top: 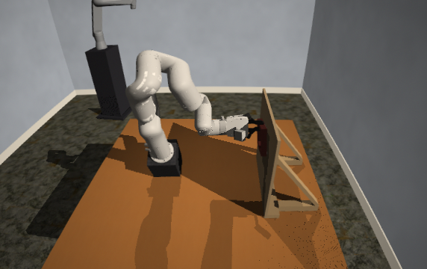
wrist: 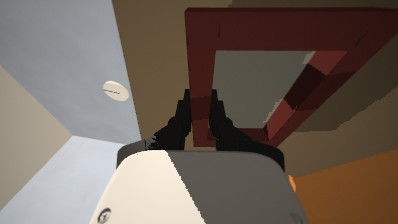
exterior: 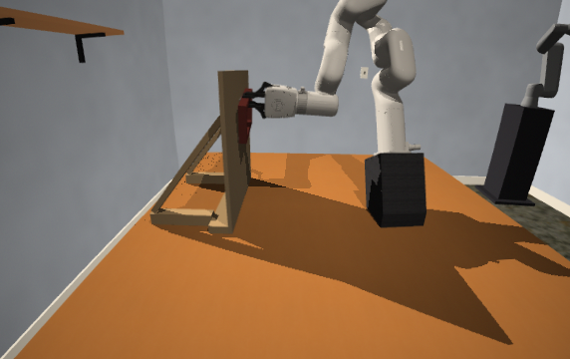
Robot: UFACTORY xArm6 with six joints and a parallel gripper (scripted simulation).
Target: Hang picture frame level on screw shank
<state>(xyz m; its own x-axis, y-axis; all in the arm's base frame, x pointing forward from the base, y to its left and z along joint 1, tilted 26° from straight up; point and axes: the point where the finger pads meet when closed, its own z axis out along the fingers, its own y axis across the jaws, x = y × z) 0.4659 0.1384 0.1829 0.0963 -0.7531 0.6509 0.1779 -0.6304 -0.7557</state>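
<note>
Now: hand 50 mm above the dark red picture frame, 20 mm short of it and 10 mm to the left of it. Also, from my hand: upright wooden board 140 mm below, 40 mm ahead, 10 mm to the right.
</note>
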